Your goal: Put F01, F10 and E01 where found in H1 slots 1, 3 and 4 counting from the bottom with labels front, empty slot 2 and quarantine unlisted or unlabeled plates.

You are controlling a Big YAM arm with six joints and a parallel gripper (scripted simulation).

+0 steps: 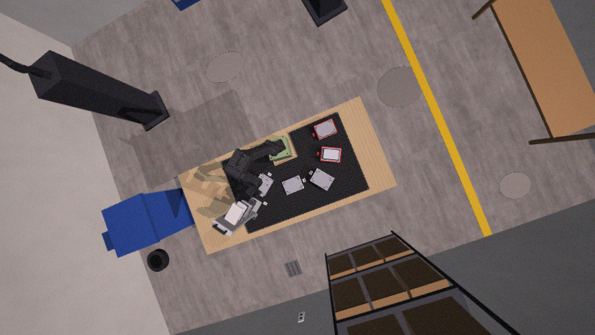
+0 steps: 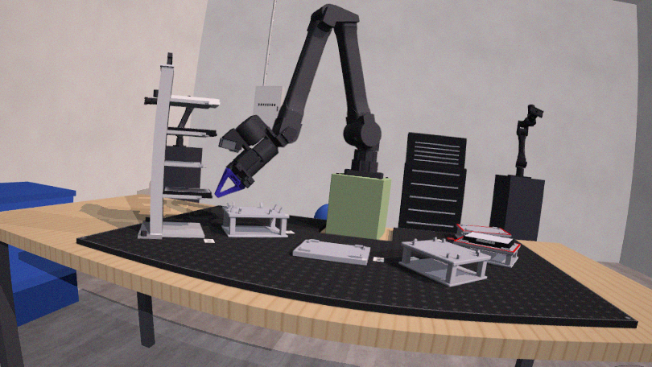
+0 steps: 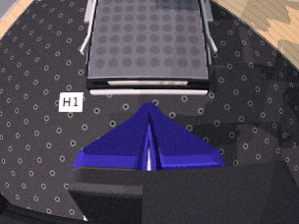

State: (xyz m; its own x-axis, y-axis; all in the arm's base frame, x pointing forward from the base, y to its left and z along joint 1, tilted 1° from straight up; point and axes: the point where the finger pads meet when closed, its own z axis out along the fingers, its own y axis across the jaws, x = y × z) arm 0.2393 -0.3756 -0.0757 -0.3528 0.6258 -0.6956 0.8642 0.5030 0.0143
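Now: hand 90 mm to the right of the regrip nest RG, 50 mm past it and 50 mm above it. Round my hand: hotel base: 100 mm to the right, 100 mm below, 60 mm ahead; H1 tag: 100 mm below, 100 mm ahead, 20 mm to the left; plate hotel H1: 140 mm to the right, 100 mm above, 80 mm ahead.
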